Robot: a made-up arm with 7 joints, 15 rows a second.
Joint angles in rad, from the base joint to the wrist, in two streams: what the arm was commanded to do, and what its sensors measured. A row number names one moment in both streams.
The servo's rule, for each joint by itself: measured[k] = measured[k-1] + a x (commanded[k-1-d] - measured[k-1]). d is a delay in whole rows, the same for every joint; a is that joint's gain. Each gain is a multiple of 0.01, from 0.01 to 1. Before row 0 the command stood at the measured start. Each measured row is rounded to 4 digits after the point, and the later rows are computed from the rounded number. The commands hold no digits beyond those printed.
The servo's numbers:
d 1
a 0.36 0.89 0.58 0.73 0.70 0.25 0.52
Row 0, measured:
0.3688, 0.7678, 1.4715, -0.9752, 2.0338, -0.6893, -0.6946
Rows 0 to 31, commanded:
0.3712, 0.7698, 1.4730, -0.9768, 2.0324, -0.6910, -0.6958
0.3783, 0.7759, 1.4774, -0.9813, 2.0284, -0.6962, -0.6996
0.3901, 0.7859, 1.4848, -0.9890, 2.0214, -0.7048, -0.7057
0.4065, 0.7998, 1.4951, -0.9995, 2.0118, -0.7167, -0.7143
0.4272, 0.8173, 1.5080, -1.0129, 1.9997, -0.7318, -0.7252
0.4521, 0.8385, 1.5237, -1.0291, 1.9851, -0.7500, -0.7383
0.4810, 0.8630, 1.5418, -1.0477, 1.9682, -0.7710, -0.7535
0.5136, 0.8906, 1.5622, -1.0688, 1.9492, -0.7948, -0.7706
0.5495, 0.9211, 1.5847, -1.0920, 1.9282, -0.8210, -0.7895
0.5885, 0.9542, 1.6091, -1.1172, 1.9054, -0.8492, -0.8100
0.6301, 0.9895, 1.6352, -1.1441, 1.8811, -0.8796, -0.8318
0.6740, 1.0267, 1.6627, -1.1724, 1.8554, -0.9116, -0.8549
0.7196, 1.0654, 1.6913, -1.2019, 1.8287, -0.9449, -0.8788
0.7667, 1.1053, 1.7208, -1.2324, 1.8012, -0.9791, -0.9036
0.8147, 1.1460, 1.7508, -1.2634, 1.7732, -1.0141, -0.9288
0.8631, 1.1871, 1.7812, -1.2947, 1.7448, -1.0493, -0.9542
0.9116, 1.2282, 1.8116, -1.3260, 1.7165, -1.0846, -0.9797
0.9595, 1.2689, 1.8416, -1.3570, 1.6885, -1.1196, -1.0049
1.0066, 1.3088, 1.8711, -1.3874, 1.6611, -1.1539, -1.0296
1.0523, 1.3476, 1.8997, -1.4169, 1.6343, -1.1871, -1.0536
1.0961, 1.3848, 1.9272, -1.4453, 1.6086, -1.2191, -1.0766
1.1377, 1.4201, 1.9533, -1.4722, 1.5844, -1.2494, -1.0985
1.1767, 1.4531, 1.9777, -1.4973, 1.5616, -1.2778, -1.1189
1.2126, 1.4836, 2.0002, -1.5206, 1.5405, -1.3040, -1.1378
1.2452, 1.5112, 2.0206, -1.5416, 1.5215, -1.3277, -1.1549
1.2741, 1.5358, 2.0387, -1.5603, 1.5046, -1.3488, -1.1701
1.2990, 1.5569, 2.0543, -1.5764, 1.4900, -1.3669, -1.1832
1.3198, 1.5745, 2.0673, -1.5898, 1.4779, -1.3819, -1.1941
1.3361, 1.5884, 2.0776, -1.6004, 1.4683, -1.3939, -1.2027
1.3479, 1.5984, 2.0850, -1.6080, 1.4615, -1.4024, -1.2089
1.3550, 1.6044, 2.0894, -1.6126, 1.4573, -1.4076, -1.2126
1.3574, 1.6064, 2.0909, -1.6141, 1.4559, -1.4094, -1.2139
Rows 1 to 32, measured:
0.3688, 0.7678, 1.4715, -0.9752, 2.0338, -0.6893, -0.6946
0.3697, 0.7696, 1.4724, -0.9764, 2.0328, -0.6897, -0.6952
0.3728, 0.7752, 1.4753, -0.9800, 2.0297, -0.6913, -0.6975
0.3790, 0.7847, 1.4808, -0.9866, 2.0239, -0.6947, -0.7018
0.3889, 0.7981, 1.4891, -0.9960, 2.0154, -0.7002, -0.7083
0.4027, 0.8152, 1.5001, -1.0083, 2.0044, -0.7081, -0.7171
0.4205, 0.8359, 1.5138, -1.0235, 1.9909, -0.7186, -0.7281
0.4423, 0.8600, 1.5300, -1.0412, 1.9750, -0.7317, -0.7413
0.4680, 0.8872, 1.5487, -1.0613, 1.9569, -0.7475, -0.7565
0.4973, 0.9174, 1.5696, -1.0837, 1.9368, -0.7659, -0.7737
0.5301, 0.9502, 1.5925, -1.1082, 1.9148, -0.7867, -0.7926
0.5661, 0.9852, 1.6173, -1.1344, 1.8912, -0.8099, -0.8130
0.6049, 1.0221, 1.6436, -1.1621, 1.8661, -0.8353, -0.8348
0.6462, 1.0606, 1.6713, -1.1912, 1.8399, -0.8627, -0.8577
0.6896, 1.1004, 1.7000, -1.2213, 1.8128, -0.8918, -0.8816
0.7346, 1.1410, 1.7295, -1.2520, 1.7851, -0.9224, -0.9061
0.7809, 1.1820, 1.7595, -1.2832, 1.7569, -0.9541, -0.9311
0.8280, 1.2231, 1.7897, -1.3144, 1.7286, -0.9867, -0.9564
0.8753, 1.2639, 1.8198, -1.3455, 1.7005, -1.0199, -0.9816
0.9226, 1.3039, 1.8496, -1.3761, 1.6729, -1.0534, -1.0066
0.9693, 1.3428, 1.8787, -1.4059, 1.6459, -1.0868, -1.0310
1.0149, 1.3802, 1.9068, -1.4347, 1.6198, -1.1199, -1.0547
1.0591, 1.4157, 1.9338, -1.4621, 1.5950, -1.1523, -1.0775
1.1014, 1.4490, 1.9593, -1.4878, 1.5716, -1.1837, -1.0990
1.1414, 1.4798, 1.9830, -1.5117, 1.5498, -1.2138, -1.1192
1.1788, 1.5077, 2.0048, -1.5335, 1.5300, -1.2423, -1.1378
1.2131, 1.5327, 2.0245, -1.5531, 1.5122, -1.2689, -1.1546
1.2440, 1.5542, 2.0418, -1.5701, 1.4967, -1.2934, -1.1695
1.2713, 1.5723, 2.0566, -1.5845, 1.4835, -1.3155, -1.1823
1.2946, 1.5866, 2.0688, -1.5961, 1.4729, -1.3351, -1.1929
1.3138, 1.5971, 2.0782, -1.6048, 1.4649, -1.3519, -1.2012
1.3286, 1.6036, 2.0847, -1.6105, 1.4596, -1.3658, -1.2071

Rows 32 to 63, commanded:
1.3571, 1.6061, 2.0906, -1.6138, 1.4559, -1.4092, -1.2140
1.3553, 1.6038, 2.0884, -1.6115, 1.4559, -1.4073, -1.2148
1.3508, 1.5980, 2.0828, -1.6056, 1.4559, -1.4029, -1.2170
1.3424, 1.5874, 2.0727, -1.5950, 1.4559, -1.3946, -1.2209
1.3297, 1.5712, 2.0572, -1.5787, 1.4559, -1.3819, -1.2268
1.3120, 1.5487, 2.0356, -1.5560, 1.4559, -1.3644, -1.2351
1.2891, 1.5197, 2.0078, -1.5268, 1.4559, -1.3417, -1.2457
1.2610, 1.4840, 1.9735, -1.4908, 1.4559, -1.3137, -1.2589
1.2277, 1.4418, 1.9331, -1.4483, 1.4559, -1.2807, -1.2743
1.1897, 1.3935, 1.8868, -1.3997, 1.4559, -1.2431, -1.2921
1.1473, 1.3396, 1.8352, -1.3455, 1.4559, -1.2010, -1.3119
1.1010, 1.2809, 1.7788, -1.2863, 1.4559, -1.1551, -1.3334
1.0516, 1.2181, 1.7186, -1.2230, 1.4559, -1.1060, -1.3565
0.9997, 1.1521, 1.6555, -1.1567, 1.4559, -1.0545, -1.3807
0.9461, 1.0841, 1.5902, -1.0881, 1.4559, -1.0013, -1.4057
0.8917, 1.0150, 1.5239, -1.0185, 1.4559, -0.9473, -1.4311
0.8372, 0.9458, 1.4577, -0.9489, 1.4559, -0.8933, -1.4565
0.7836, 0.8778, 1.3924, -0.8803, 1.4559, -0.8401, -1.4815
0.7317, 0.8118, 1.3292, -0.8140, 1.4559, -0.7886, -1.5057
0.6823, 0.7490, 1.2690, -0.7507, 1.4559, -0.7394, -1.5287
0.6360, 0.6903, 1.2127, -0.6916, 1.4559, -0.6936, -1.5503
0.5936, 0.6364, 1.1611, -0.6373, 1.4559, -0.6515, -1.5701
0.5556, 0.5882, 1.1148, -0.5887, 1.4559, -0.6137, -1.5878
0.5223, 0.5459, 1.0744, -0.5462, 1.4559, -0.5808, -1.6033
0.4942, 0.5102, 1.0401, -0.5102, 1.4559, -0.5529, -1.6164
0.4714, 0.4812, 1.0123, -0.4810, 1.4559, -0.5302, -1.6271
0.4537, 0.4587, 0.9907, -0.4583, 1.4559, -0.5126, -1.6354
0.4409, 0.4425, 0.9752, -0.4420, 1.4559, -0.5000, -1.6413
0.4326, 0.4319, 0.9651, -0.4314, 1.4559, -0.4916, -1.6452
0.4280, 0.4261, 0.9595, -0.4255, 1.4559, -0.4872, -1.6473
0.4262, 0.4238, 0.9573, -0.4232, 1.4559, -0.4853, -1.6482
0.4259, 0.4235, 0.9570, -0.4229, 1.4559, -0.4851, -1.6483
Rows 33 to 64, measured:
1.3390, 1.6061, 2.0883, -1.6131, 1.4570, -1.3767, -1.2106
1.3455, 1.6061, 2.0896, -1.6136, 1.4562, -1.3848, -1.2124
1.3490, 1.6041, 2.0889, -1.6121, 1.4560, -1.3904, -1.2136
1.3496, 1.5987, 2.0854, -1.6074, 1.4559, -1.3935, -1.2154
1.3470, 1.5886, 2.0780, -1.5983, 1.4559, -1.3938, -1.2183
1.3408, 1.5731, 2.0659, -1.5840, 1.4559, -1.3908, -1.2227
1.3304, 1.5514, 2.0483, -1.5636, 1.4559, -1.3842, -1.2291
1.3155, 1.5232, 2.0248, -1.5367, 1.4559, -1.3736, -1.2377
1.2959, 1.4883, 1.9950, -1.5032, 1.4559, -1.3586, -1.2487
1.2713, 1.4469, 1.9591, -1.4631, 1.4559, -1.3391, -1.2620
1.2419, 1.3994, 1.9172, -1.4168, 1.4559, -1.3151, -1.2777
1.2078, 1.3462, 1.8696, -1.3648, 1.4559, -1.2866, -1.2955
1.1694, 1.2881, 1.8169, -1.3075, 1.4559, -1.2537, -1.3152
1.1270, 1.2258, 1.7599, -1.2458, 1.4559, -1.2168, -1.3367
1.0812, 1.1602, 1.6993, -1.1808, 1.4559, -1.1762, -1.3596
1.0326, 1.0925, 1.6360, -1.1131, 1.4559, -1.1325, -1.3836
0.9819, 1.0235, 1.5710, -1.0440, 1.4559, -1.0862, -1.4083
0.9298, 0.9543, 1.5053, -0.9746, 1.4559, -1.0380, -1.4334
0.8772, 0.8862, 1.4398, -0.9058, 1.4559, -0.9885, -1.4584
0.8248, 0.8200, 1.3757, -0.8388, 1.4559, -0.9385, -1.4830
0.7735, 0.7568, 1.3138, -0.7745, 1.4559, -0.8887, -1.5068
0.7240, 0.6976, 1.2552, -0.7140, 1.4559, -0.8399, -1.5294
0.6771, 0.6431, 1.2006, -0.6580, 1.4559, -0.7928, -1.5506
0.6334, 0.5942, 1.1508, -0.6074, 1.4559, -0.7480, -1.5699
0.5934, 0.5512, 1.1065, -0.5627, 1.4559, -0.7062, -1.5873
0.5577, 0.5147, 1.0680, -0.5244, 1.4559, -0.6679, -1.6024
0.5266, 0.4849, 1.0357, -0.4927, 1.4559, -0.6335, -1.6152
0.5004, 0.4616, 1.0096, -0.4676, 1.4559, -0.6033, -1.6257
0.4790, 0.4446, 0.9896, -0.4489, 1.4559, -0.5775, -1.6338
0.4623, 0.4333, 0.9754, -0.4361, 1.4559, -0.5560, -1.6397
0.4500, 0.4269, 0.9662, -0.4284, 1.4559, -0.5388, -1.6437
0.4414, 0.4241, 0.9610, -0.4246, 1.4559, -0.5254, -1.6460

